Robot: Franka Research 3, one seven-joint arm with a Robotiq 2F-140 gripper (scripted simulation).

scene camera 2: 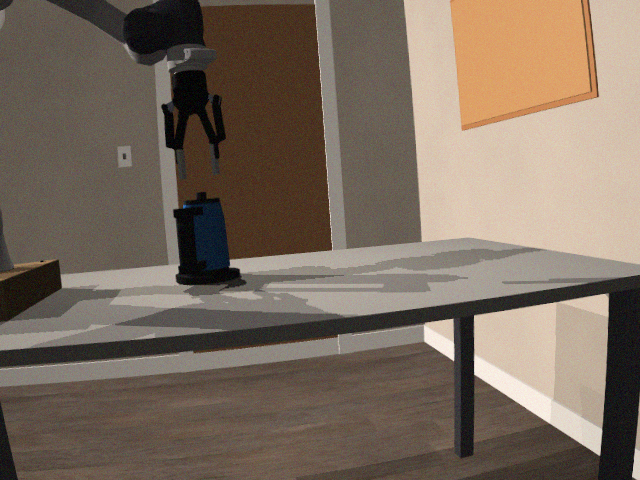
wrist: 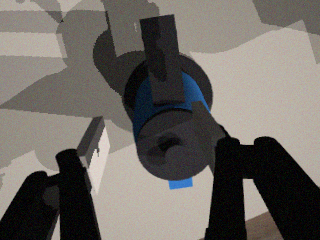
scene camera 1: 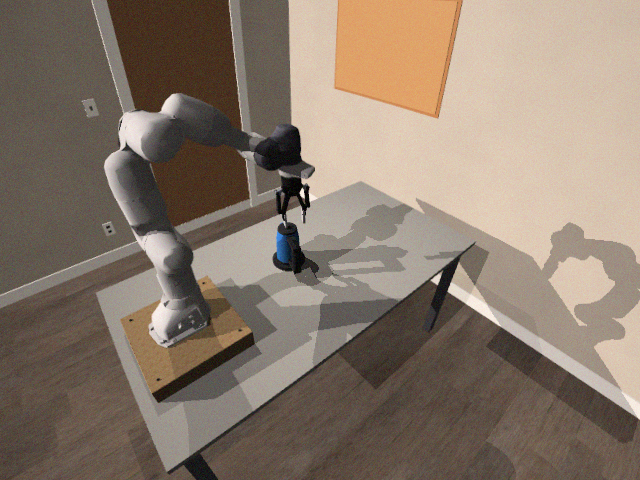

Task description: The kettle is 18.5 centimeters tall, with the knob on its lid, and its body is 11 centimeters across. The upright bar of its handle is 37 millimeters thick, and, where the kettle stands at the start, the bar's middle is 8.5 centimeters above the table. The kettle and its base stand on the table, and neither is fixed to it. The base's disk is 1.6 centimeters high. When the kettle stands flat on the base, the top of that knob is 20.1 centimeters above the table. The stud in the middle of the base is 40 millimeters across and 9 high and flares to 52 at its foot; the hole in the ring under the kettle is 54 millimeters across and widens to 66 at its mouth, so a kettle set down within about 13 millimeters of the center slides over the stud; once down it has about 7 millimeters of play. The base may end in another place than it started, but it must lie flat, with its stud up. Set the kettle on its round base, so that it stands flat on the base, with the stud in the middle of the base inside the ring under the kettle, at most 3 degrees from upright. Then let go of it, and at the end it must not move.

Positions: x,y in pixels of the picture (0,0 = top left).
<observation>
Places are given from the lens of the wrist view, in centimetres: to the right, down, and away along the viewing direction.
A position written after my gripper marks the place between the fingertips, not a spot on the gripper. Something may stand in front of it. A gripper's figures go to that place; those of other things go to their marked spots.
my gripper (wrist: pixel 149 124): -1, 0, 20
round black base (wrist: pixel 140 73): -3, -8, 40
blue kettle (wrist: pixel 167 126): 1, 1, 26
The marked spots on the blue kettle and the round black base are 17 cm apart.
</observation>
